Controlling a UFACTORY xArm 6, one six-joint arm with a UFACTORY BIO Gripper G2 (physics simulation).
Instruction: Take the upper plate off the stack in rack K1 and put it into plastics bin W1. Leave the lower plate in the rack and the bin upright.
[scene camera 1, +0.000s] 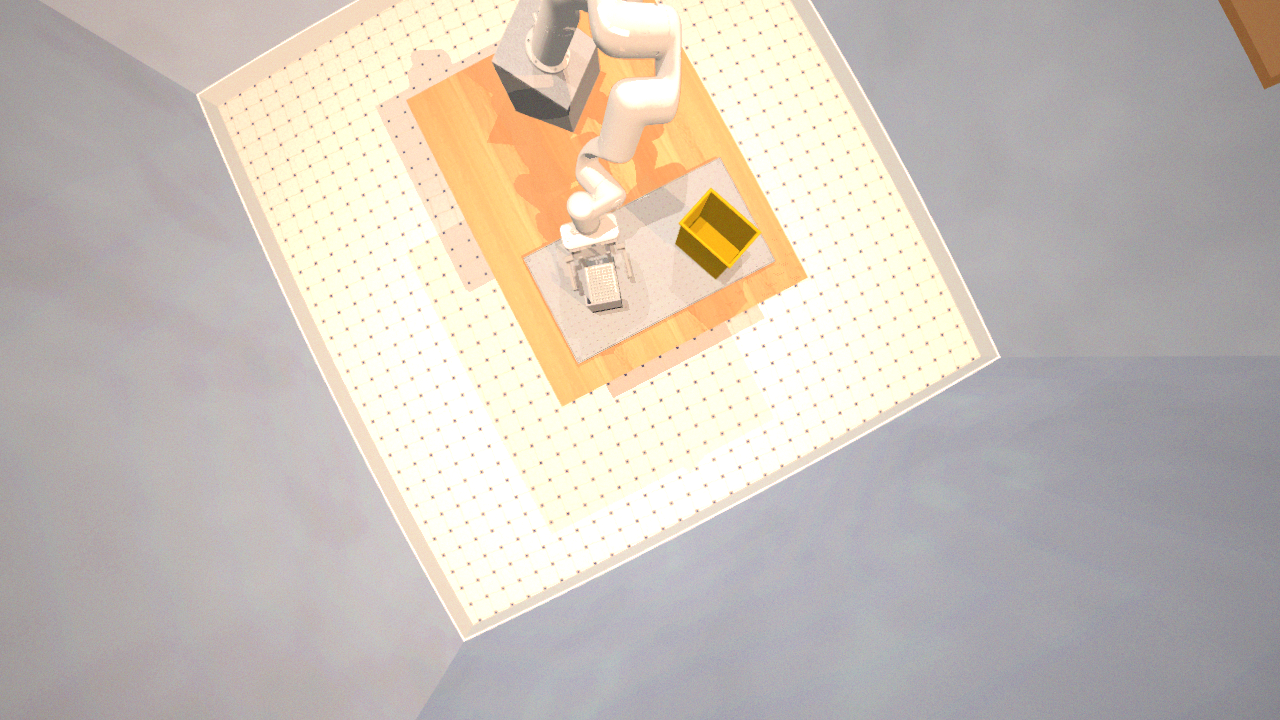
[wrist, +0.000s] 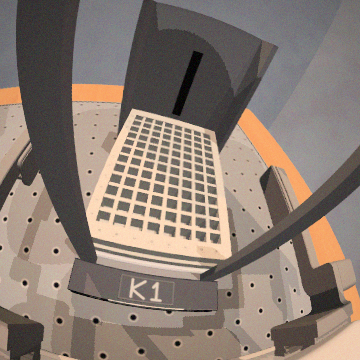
Labels:
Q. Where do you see a cream gridded plate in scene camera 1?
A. At 601, 280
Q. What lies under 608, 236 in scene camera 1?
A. My gripper.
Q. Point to a yellow plastics bin W1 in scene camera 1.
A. At 714, 234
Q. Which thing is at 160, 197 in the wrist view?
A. A cream gridded plate.

